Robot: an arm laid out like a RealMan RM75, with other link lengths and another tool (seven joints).
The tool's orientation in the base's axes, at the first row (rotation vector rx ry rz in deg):
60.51 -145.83 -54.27
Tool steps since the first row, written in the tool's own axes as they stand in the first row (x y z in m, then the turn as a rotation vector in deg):
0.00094 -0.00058 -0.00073 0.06 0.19 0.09
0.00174 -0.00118 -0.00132 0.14 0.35 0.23
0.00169 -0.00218 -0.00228 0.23 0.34 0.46
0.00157 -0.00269 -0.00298 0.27 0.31 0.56
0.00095 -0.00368 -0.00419 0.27 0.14 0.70
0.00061 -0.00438 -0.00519 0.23 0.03 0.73
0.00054 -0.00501 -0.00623 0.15 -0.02 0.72
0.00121 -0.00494 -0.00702 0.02 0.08 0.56
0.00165 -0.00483 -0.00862 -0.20 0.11 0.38
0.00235 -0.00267 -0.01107 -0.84 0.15 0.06
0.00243 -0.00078 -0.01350 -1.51 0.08 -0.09
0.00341 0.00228 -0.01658 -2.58 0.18 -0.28
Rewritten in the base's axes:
-0.00004 -0.00131 0.00015 -0.19 0.10 0.05
-0.00003 -0.00247 0.00019 -0.39 0.20 0.04
0.00097 -0.00343 0.00029 -0.55 0.24 -0.14
0.00164 -0.00395 0.00050 -0.60 0.24 -0.24
0.00315 -0.00463 0.00081 -0.57 0.22 -0.46
0.00421 -0.00524 0.00114 -0.49 0.20 -0.55
0.00506 -0.00603 0.00153 -0.41 0.23 -0.57
0.00488 -0.00683 0.00216 -0.30 0.30 -0.38
0.00519 -0.00785 0.00344 -0.08 0.38 -0.21
0.00455 -0.00836 0.00668 0.49 0.70 0.08
0.00450 -0.00857 0.00975 1.07 1.05 0.17
0.00343 -0.00911 0.01404 1.87 1.76 0.42

